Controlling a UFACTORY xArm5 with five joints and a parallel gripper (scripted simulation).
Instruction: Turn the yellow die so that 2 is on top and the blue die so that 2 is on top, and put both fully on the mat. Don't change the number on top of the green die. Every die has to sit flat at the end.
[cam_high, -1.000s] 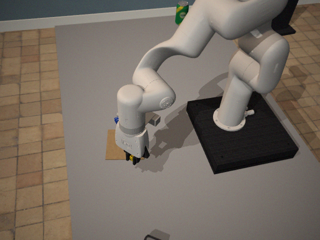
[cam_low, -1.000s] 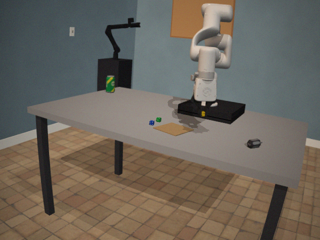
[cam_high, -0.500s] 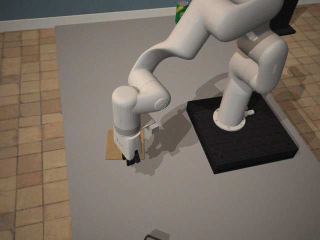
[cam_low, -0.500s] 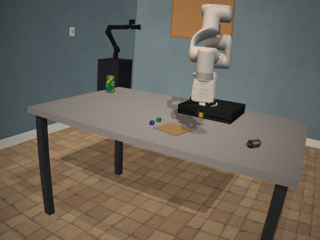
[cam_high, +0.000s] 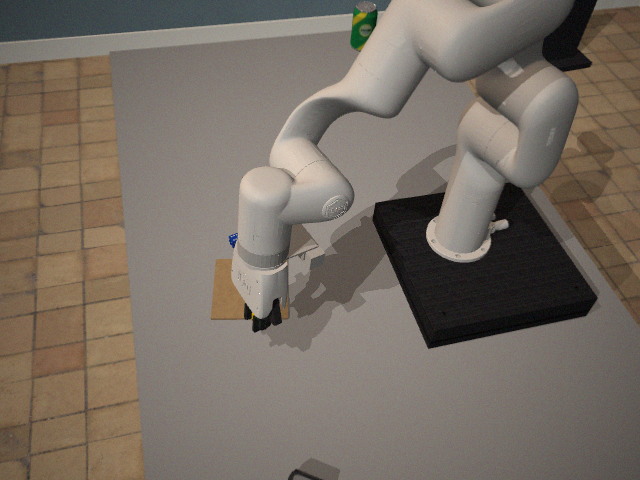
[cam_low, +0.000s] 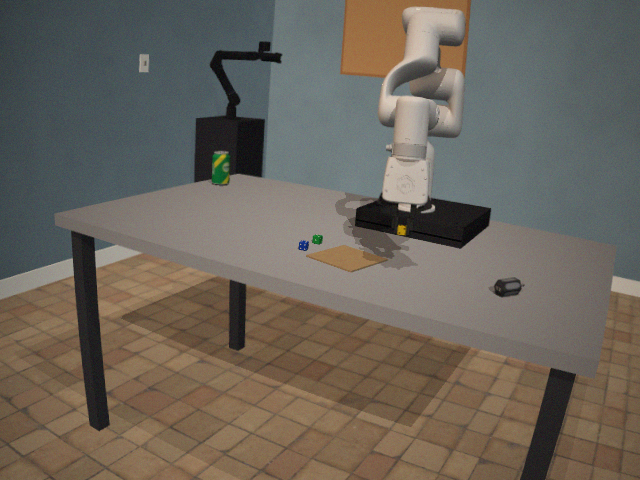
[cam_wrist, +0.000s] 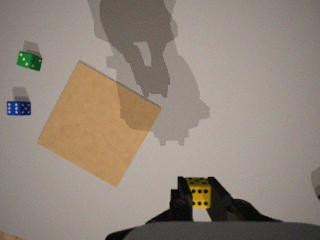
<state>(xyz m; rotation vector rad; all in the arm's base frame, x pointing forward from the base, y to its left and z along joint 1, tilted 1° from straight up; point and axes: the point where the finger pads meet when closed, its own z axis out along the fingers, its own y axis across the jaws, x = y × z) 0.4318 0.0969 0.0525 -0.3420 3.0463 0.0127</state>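
The yellow die lies 1 cm below my hand. The rest, counted from my hand: blue die: 25 cm to the right, 10 cm below, 2 cm behind; green die: 25 cm to the right, 10 cm below, 9 cm behind; mat: 13 cm to the right, 11 cm below, 2 cm behind.
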